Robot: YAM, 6 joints.
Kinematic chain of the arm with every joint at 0, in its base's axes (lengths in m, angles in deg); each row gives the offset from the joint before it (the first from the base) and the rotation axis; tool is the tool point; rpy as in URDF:
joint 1: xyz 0 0 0.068 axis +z
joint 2: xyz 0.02 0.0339 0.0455 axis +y
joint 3: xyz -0.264 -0.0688 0 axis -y
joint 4: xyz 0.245 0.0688 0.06 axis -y
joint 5: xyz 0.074 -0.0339 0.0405 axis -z
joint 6: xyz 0.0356 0 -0.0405 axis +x
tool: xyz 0 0 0 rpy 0 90 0
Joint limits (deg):
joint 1: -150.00..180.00
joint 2: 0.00..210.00
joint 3: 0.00..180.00
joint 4: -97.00..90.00
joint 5: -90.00..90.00
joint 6: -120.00..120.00
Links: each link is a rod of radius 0.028 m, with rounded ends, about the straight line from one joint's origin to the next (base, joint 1, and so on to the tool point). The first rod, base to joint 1, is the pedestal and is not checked.
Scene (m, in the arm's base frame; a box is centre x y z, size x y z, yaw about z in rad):
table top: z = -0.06
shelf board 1: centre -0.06 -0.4 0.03 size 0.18 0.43 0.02 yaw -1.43
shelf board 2: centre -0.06 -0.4 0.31 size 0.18 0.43 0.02 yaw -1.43
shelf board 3: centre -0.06 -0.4 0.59 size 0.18 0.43 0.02 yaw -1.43
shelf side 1: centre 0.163 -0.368 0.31 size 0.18 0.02 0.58 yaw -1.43
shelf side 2: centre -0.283 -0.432 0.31 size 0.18 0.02 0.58 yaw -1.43
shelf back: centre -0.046 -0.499 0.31 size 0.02 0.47 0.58 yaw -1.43
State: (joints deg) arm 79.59 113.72 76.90 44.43 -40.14 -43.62
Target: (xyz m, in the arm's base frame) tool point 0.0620 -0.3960 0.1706
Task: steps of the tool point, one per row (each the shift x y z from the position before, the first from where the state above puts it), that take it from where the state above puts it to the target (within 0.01 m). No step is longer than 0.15 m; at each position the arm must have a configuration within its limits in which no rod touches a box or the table.
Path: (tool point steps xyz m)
1: 0.1283 -0.0657 -0.0022
2: 0.0933 -0.0986 -0.0044
3: 0.0516 -0.1160 -0.0066
4: 0.0091 -0.1177 -0.0089
5: -0.0285 -0.1050 -0.0110
6: -0.0569 -0.0816 -0.0133
7: -0.0737 -0.0521 -0.0155
8: -0.0781 -0.0214 -0.0176
9: -0.0716 0.0062 -0.0197
10: 0.0071 -0.0651 0.0178
11: 0.0095 -0.0680 0.0001
12: 0.0116 -0.0662 -0.0179

